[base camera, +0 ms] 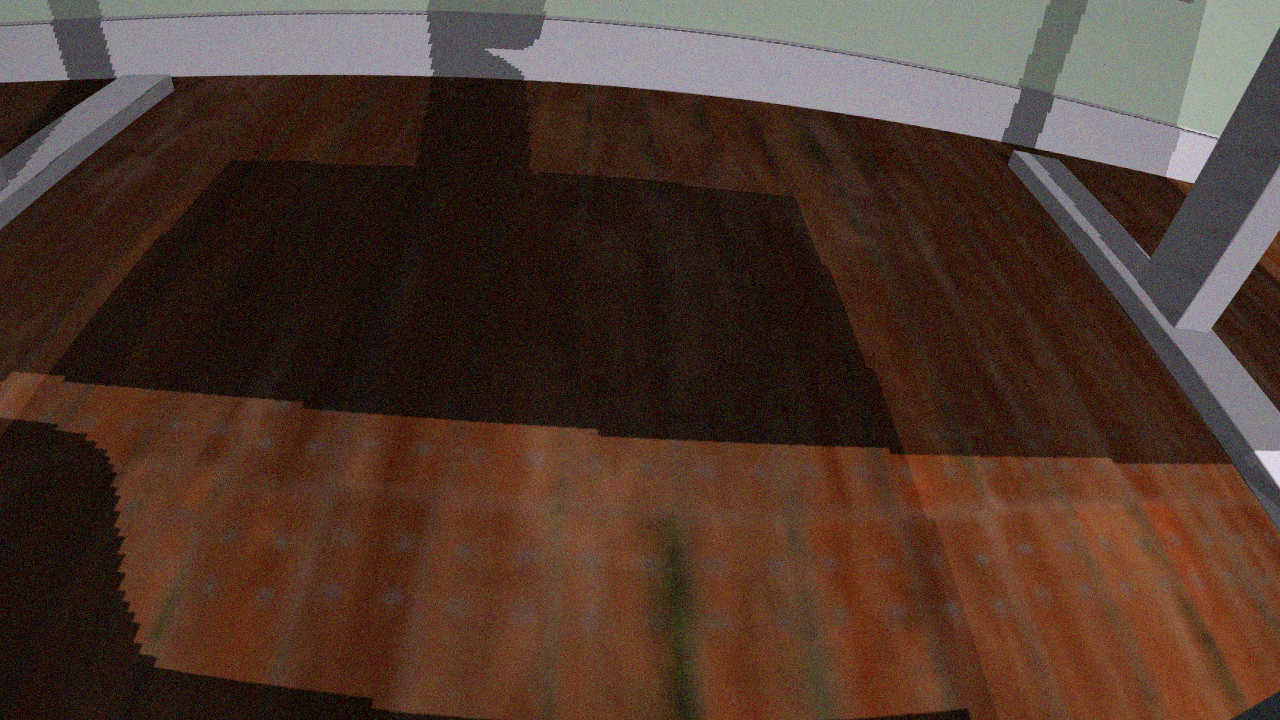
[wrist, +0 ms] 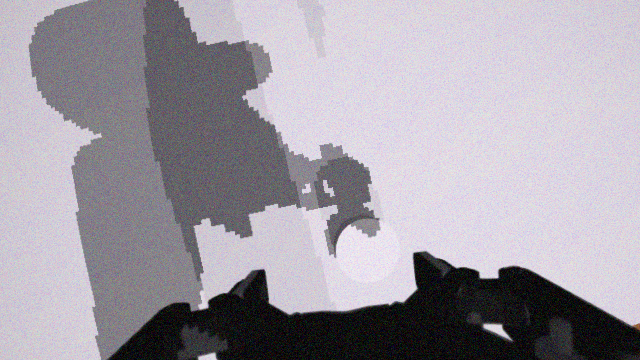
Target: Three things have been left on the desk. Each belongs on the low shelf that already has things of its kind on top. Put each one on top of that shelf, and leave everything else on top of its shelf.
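Note:
A white round-topped thing (wrist: pixel 367 255) stands on the pale desk top (wrist: pixel 500 130) in the wrist view, low and a little right of the middle. Its top is a plain disc; its height is hard to judge from above. My gripper (wrist: pixel 340 277) is open and empty, with its black fingertips at the bottom of the wrist view. The white thing appears beyond the gap between the fingertips, nearer the right one, with no contact visible. The arm's grey shadow lies left of the thing and touches its upper edge. The other two things and the low shelves do not show in either view.
In the base view, the desk's grey foot bars (base camera: pixel 80 138) (base camera: pixel 1230 385) lie at left and right on the brown wooden floor (base camera: pixel 554 528). A grey upright leg (base camera: pixel 1208 214) rises at the right. A white skirting board (base camera: pixel 716 67) and green wall stand behind.

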